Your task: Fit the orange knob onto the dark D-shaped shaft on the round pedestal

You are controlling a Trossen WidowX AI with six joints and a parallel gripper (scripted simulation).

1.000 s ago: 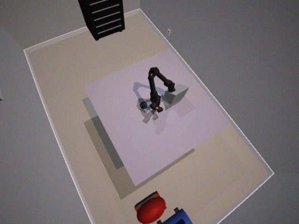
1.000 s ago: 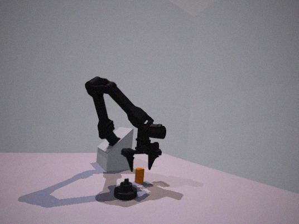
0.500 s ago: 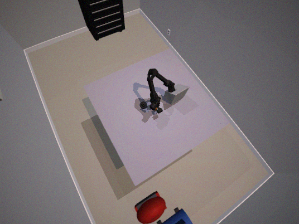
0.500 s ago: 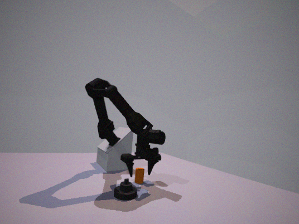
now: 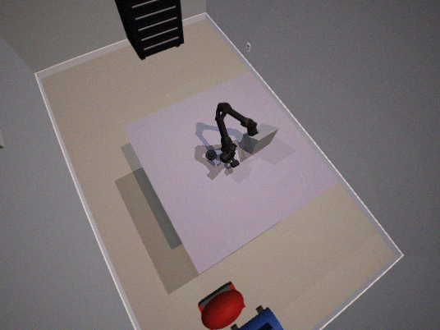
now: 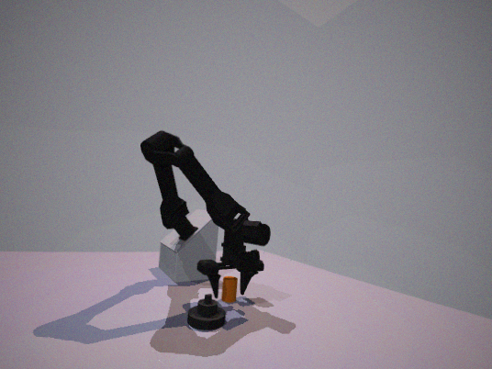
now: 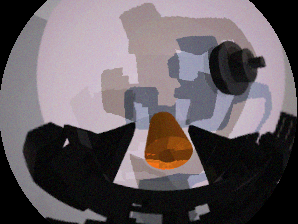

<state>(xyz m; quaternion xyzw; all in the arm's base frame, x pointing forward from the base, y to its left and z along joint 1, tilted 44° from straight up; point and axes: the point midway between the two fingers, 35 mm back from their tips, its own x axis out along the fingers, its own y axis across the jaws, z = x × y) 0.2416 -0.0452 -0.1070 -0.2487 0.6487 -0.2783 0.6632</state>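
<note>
My gripper tip is 9 cm short of the dark round pedestal, 11 cm to the left of it and 2 cm below it. Round my gripper tip: orange knob: 2 cm above.
</note>
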